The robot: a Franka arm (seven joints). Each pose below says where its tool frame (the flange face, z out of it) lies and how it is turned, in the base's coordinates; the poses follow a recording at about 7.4 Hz.
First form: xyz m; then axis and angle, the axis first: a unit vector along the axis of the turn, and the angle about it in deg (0 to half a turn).
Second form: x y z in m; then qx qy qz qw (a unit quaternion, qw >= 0). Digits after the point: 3 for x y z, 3 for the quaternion.
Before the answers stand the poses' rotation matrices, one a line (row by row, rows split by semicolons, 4 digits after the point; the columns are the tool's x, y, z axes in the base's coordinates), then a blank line. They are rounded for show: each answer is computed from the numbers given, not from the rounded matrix.
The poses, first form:
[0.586 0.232 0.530 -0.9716 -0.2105 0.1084 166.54]
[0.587 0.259 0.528 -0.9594 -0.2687 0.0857 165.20]
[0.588 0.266 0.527 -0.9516 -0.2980 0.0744 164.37]
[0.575 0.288 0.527 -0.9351 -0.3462 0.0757 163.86]
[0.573 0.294 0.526 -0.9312 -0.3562 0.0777 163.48]
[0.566 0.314 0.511 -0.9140 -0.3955 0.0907 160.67]
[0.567 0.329 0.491 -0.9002 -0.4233 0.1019 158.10]
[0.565 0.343 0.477 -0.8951 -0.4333 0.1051 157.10]
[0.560 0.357 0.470 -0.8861 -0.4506 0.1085 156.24]
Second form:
0.8894 0.3782 -0.2567; 0.4286 -0.8851 0.1811; -0.1587 -0.2712 -0.9494
0.8435 0.4851 -0.2304; 0.5289 -0.8248 0.1998; -0.0931 -0.2904 -0.9524
0.8148 0.5367 -0.2193; 0.5768 -0.7887 0.2129; -0.0587 -0.2999 -0.9522
0.7538 0.6137 -0.2350; 0.6557 -0.7256 0.2086; -0.0425 -0.3113 -0.9494
0.7397 0.6276 -0.2430; 0.6718 -0.7102 0.2106; -0.0404 -0.3190 -0.9469
0.6800 0.6725 -0.2920; 0.7326 -0.6396 0.2328; -0.0302 -0.3723 -0.9276
0.6345 0.6967 -0.3347; 0.7727 -0.5824 0.2526; -0.0190 -0.4189 -0.9078
0.6181 0.7042 -0.3493; 0.7860 -0.5605 0.2608; -0.0121 -0.4358 -0.9000
0.5886 0.7210 -0.3657; 0.8084 -0.5264 0.2634; -0.0026 -0.4507 -0.8927

[0.586 0.232 0.530 -0.965 -0.209 0.108 0.117]
[0.587 0.259 0.528 -0.951 -0.266 0.085 0.129]
[0.588 0.266 0.527 -0.943 -0.295 0.074 0.136]
[0.575 0.288 0.527 -0.926 -0.343 0.075 0.140]
[0.573 0.294 0.526 -0.922 -0.352 0.077 0.144]
[0.566 0.314 0.511 -0.901 -0.390 0.089 0.168]
[0.567 0.329 0.491 -0.884 -0.416 0.100 0.190]
[0.565 0.343 0.477 -0.877 -0.425 0.103 0.199]
[0.560 0.357 0.470 -0.867 -0.441 0.106 0.206]

